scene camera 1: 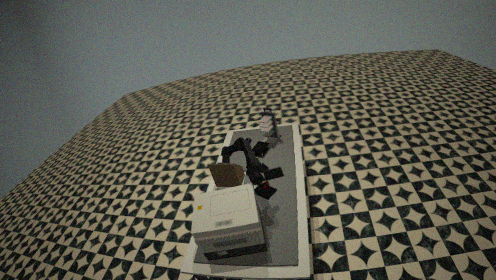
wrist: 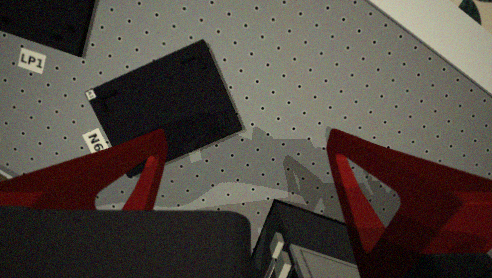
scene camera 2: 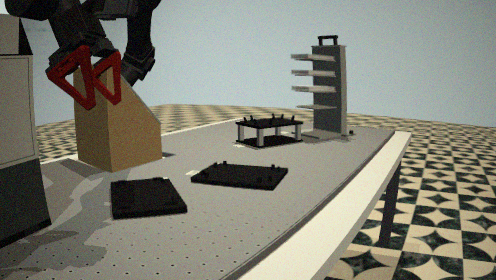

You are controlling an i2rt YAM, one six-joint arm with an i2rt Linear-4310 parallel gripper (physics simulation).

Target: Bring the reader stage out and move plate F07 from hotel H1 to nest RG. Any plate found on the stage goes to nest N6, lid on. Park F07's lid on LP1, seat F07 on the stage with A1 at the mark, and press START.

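Places are measured from the arm's base along level axes (x right, y back, z down), in centimetres.
Pixels of known places: gripper, fingertip midpoint: (scene camera 1: 265,184) (wrist: 247,138) (scene camera 2: 106,105); arm's base, origin of the base link: (scene camera 1: 225,164) (scene camera 2: 114,92).
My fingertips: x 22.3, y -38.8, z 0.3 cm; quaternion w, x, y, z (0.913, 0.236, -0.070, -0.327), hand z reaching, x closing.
Observation:
Ahead of a thing's pixels: the offset from my fingertips to its middle. "spot": to the spot under its first point.
My gripper (scene camera 1: 265,185) (scene camera 2: 104,105) (wrist: 247,138) is open and empty, high above the bench between the reader and nest N6. Nest N6 @(dx -8.6, dy +5.2, dz +16.1 cm) (scene camera 1: 266,193) (scene camera 2: 147,197) (wrist: 165,100) is a flat black base with no plate on it, its A1 mark at one corner; the left finger covers part of it in the wrist view. Lid park LP1 @(dx -29.6, dy +1.0, dz +16.0 cm) (scene camera 2: 240,176) (wrist: 45,20) is bare. The pale reader @(dx +34.2, dy +18.8, dz +1.5 cm) (scene camera 1: 227,212) (scene camera 2: 15,100) stands beside N6; its dark corner @(spot: dx +14.3, dy +4.3, dz +13.6 cm) (wrist: 310,220) shows in the wrist view. Hotel @(spot: dx -83.3, dy +7.6, dz +1.8 cm) (scene camera 2: 330,90) holds pale slabs on its shelves; plate names are unreadable. No extended stage or START button is discernible.
A tan slant-topped block (scene camera 1: 227,175) (scene camera 2: 135,135) stands by the reader, behind the gripper in scene camera 2. A two-level black stand (scene camera 2: 270,123) on pale posts, its label unreadable, is between LP1 and the hotel. The bench's pale edge (scene camera 2: 320,220) runs along the right.

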